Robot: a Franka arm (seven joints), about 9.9 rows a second.
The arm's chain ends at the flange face. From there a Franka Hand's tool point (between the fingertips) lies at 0.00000 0.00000 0.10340 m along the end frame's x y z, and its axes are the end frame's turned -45 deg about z.
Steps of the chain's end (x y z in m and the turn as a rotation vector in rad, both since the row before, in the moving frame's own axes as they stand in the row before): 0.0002 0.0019 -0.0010 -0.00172 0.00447 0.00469; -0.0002 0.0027 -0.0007 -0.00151 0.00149 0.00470; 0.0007 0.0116 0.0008 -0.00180 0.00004 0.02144; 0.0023 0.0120 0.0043 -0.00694 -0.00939 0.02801; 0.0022 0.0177 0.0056 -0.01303 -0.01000 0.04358; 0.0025 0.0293 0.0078 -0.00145 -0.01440 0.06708; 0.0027 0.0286 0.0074 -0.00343 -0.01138 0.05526; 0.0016 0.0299 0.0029 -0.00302 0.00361 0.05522; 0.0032 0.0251 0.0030 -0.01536 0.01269 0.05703
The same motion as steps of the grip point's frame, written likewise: -0.0010 0.0019 -0.0010 -0.00438 0.00194 0.00469; -0.0021 0.0020 -0.0007 -0.00212 -0.00001 0.00470; -0.0078 0.0088 0.0008 -0.00130 -0.00124 0.02144; -0.0081 0.0099 0.0043 0.00173 -0.01155 0.02801; -0.0126 0.0143 0.0056 -0.00214 -0.01628 0.04358; -0.0201 0.0215 0.0078 0.00916 -0.01121 0.06708; -0.0194 0.0215 0.0074 0.00562 -0.01047 0.05526; -0.0200 0.0228 0.0029 -0.00469 0.00042 0.05522; -0.0157 0.0221 0.0030 -0.01983 -0.00189 0.05703
